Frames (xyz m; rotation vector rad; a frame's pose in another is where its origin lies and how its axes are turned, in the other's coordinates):
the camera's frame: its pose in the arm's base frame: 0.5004 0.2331 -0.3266 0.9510 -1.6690 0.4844
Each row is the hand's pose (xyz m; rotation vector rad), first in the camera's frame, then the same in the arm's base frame.
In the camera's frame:
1: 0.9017 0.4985 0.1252 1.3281 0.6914 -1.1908
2: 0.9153 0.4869 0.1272 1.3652 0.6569 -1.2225
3: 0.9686 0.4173 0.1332 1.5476 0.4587 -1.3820
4: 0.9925 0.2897 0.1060 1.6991 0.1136 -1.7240
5: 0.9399 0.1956 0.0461 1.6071 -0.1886 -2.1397
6: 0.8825 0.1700 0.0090 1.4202 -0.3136 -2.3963
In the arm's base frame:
1: -0.0385 0.1301 0.5544 2.1257 0.1924 0.9037
2: -0.0316 0.1171 0.5648 2.1785 0.2137 0.8967
3: 0.0156 0.0532 0.6022 2.4533 0.3213 0.8450
4: 0.1311 -0.0110 0.6138 2.8478 0.5274 0.5535
5: 0.2459 -0.0053 0.5691 3.0527 0.7325 0.0133
6: 0.2931 0.0261 0.5231 -2.9830 -0.8139 0.3736

